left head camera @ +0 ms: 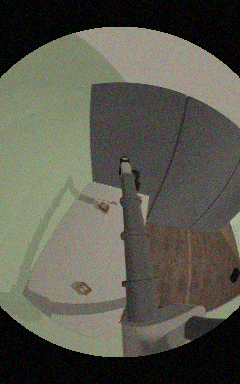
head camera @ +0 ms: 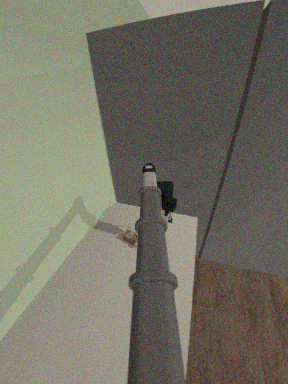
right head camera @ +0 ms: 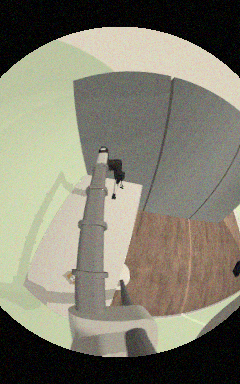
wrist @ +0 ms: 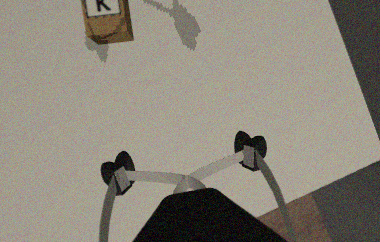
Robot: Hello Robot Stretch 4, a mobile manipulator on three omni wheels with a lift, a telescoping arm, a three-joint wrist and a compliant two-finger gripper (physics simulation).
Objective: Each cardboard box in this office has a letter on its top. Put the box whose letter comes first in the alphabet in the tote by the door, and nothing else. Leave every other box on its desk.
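Frame: origin at the robot's base, x left, y ahead, z down, level; centimetres.
Seen in the pictures: gripper, between the fingertips: [right head camera: 117,193] [wrist: 184,154].
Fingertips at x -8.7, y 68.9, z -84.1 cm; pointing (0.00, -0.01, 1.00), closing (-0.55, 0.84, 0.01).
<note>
Offsets run from my fingertips to a thing's top centre. Level surfaces: height alone.
A cardboard box with the letter K @[dy +5.1, dx +22.9, dz +9.8 cm] [wrist: 107,25] [head camera: 130,237] [left head camera: 103,206] stands on the pale desk @[dz +14.8 cm] [wrist: 200,90] [head camera: 100,300] [left head camera: 60,260] [right head camera: 55,245]. It is cut off by the top edge of the wrist view, and the arm hides it in the right head view. A second cardboard box @[dy -69.8, dx +34.1, dz +9.8 cm] [left head camera: 82,288] [right head camera: 68,276] is on the near part of the same desk; its letter is too small to read. My gripper [wrist: 184,154] [right head camera: 118,191] is open and empty, above the far part of the desk, apart from the K box. The tote does not show.
Grey panels [head camera: 165,100] [left head camera: 135,130] [right head camera: 125,125] stand behind the desk, and a green wall [head camera: 45,125] runs along its left. Brown wood floor @[dz +86.8 cm] [head camera: 240,320] [left head camera: 170,265] lies to the right. A small black object [left head camera: 235,275] [right head camera: 237,268] is at the far right.
</note>
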